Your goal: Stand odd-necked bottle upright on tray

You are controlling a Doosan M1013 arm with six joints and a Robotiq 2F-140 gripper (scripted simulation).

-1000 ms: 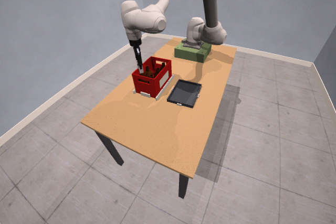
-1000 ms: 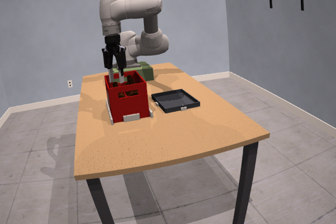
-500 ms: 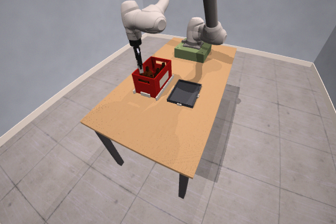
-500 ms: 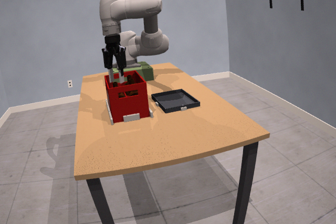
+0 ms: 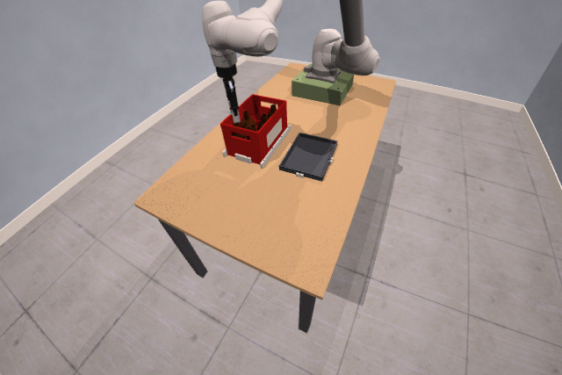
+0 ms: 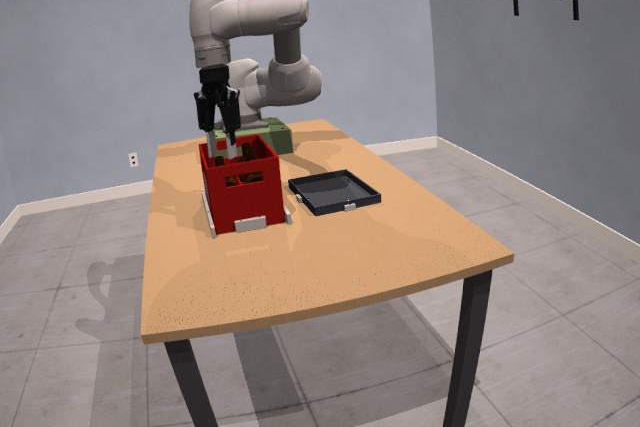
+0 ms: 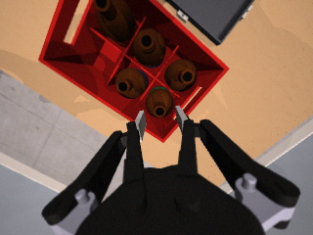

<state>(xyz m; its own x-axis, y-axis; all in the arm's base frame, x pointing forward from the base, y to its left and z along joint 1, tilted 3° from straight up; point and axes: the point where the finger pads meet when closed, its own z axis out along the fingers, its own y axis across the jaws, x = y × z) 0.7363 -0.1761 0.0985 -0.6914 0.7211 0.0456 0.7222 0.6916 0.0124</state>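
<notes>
Right now my hand is 13 cm above the glass bottle. Round my hand: dark grey tray (31 cm to the left, 20 cm below, 8 cm behind); red crate (13 cm below, 9 cm behind, 4 cm to the left).
</notes>
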